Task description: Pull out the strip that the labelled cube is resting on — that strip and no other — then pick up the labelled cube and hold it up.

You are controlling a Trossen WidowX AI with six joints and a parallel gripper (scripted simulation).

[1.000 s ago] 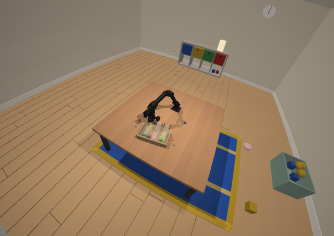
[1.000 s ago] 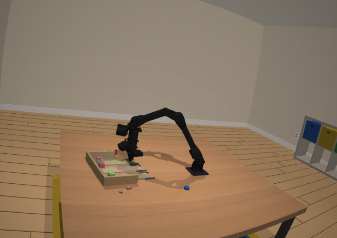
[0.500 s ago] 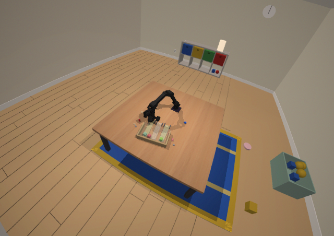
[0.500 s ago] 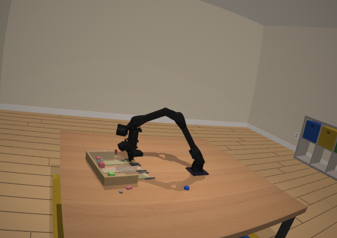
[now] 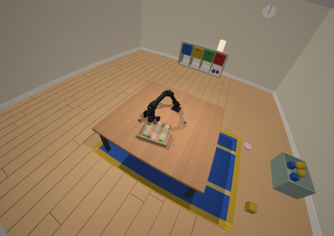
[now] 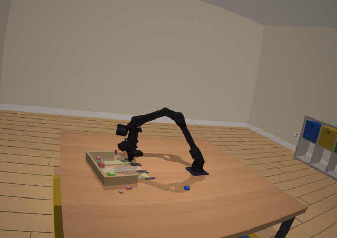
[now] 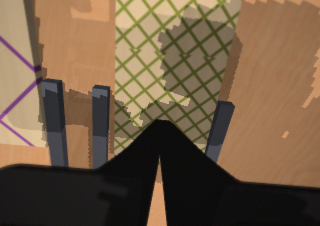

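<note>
Now: gripper tip 9 cm short of the lattice strip and 2 cm to the right of it. Also, from my gripper tip: blue disc: 35 cm to the left, 22 cm behind; then red piece: 13 cm to the right, 6 cm ahead, 1 cm above.
</note>
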